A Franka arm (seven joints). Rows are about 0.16 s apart.
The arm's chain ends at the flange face. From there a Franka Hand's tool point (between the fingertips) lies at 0.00 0.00 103.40 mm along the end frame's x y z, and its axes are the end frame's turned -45 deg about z.
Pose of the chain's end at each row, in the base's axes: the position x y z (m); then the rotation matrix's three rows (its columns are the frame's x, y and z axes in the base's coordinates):
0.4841, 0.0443, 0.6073; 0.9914, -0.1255, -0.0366; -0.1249, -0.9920, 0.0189; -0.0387, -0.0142, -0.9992
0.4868, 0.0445, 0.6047; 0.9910, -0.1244, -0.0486; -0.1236, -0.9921, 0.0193; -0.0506, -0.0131, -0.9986
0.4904, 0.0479, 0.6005; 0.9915, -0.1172, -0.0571; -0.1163, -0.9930, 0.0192; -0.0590, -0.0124, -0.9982
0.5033, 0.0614, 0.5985; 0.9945, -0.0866, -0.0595; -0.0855, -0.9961, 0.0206; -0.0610, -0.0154, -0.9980
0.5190, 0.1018, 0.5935; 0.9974, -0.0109, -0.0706; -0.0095, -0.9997, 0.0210; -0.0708, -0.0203, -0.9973
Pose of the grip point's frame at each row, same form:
0.4803, 0.0463, 0.5040; 0.7898, 0.6123, -0.0366; 0.6131, -0.7898, 0.0189; -0.0173, -0.0374, -0.9992
0.4818, 0.0465, 0.5014; 0.7887, 0.6128, -0.0486; 0.6141, -0.7889, 0.0193; -0.0265, -0.0450, -0.9986
0.4845, 0.0499, 0.4973; 0.7840, 0.6182, -0.0571; 0.6199, -0.7844, 0.0192; -0.0330, -0.0505, -0.9982
0.4971, 0.0635, 0.4953; 0.7645, 0.6420, -0.0595; 0.6439, -0.7648, 0.0206; -0.0322, -0.0540, -0.9980
0.5117, 0.1040, 0.4904; 0.7130, 0.6976, -0.0706; 0.7002, -0.7136, 0.0210; -0.0357, -0.0644, -0.9973

